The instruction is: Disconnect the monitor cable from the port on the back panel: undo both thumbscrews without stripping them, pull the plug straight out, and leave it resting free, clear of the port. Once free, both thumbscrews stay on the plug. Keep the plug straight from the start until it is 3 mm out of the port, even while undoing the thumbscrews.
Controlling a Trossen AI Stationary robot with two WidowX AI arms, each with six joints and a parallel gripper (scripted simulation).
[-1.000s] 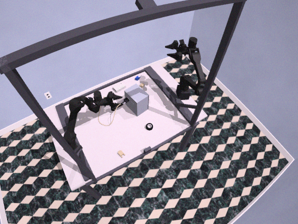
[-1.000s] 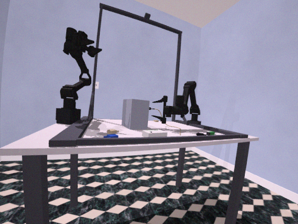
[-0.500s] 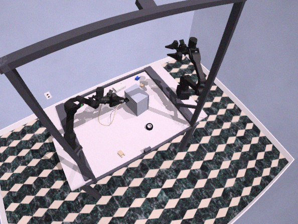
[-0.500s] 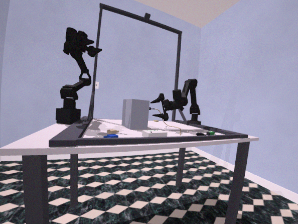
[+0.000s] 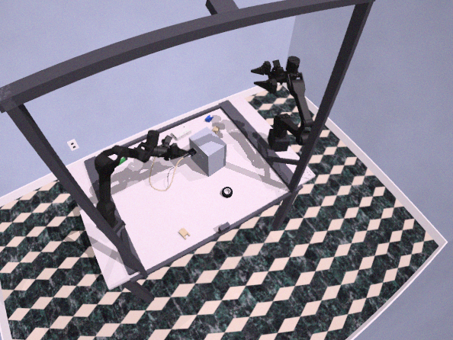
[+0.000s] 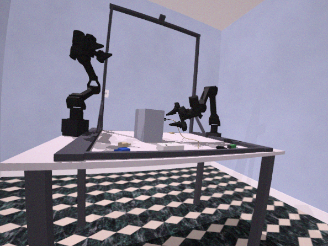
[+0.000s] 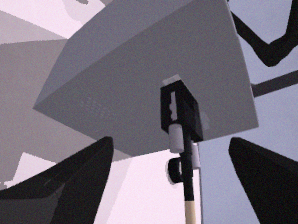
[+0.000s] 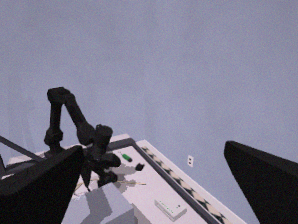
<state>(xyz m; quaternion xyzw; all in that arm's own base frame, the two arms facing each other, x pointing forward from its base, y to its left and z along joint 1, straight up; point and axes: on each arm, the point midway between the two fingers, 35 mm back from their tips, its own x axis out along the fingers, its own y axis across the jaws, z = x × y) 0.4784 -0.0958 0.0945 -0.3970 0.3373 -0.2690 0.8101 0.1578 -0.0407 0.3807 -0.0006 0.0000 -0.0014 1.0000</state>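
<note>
My left hand is 3 cm past the grey box, 14 cm to the left of it and 5 cm above it.
</note>
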